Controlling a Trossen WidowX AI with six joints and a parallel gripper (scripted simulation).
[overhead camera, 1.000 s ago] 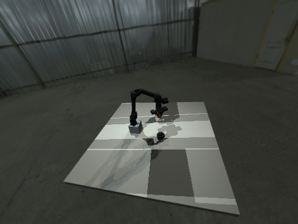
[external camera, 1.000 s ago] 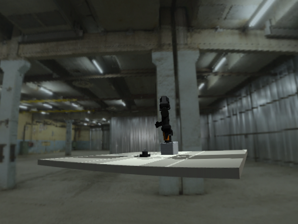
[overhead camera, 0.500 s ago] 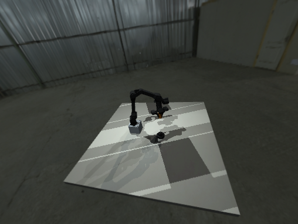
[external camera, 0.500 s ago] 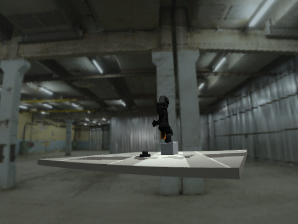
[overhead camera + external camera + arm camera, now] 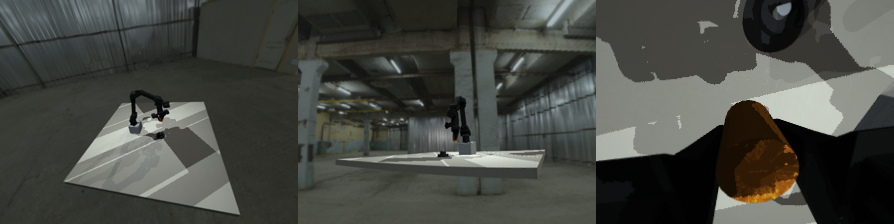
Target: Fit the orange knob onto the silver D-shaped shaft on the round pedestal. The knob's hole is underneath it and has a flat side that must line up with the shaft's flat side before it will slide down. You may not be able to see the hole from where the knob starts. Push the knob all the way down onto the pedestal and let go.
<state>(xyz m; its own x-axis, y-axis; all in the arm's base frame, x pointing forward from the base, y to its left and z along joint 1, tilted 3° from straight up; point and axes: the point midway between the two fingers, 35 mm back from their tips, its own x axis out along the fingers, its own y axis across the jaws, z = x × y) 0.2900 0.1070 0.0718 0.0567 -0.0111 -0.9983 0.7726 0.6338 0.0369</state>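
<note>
Right now the dark round pedestal is 20 mm ahead of my gripper tip, 110 mm to the right of it and 100 mm below it. Round my gripper tip: orange knob: 30 mm above.
</note>
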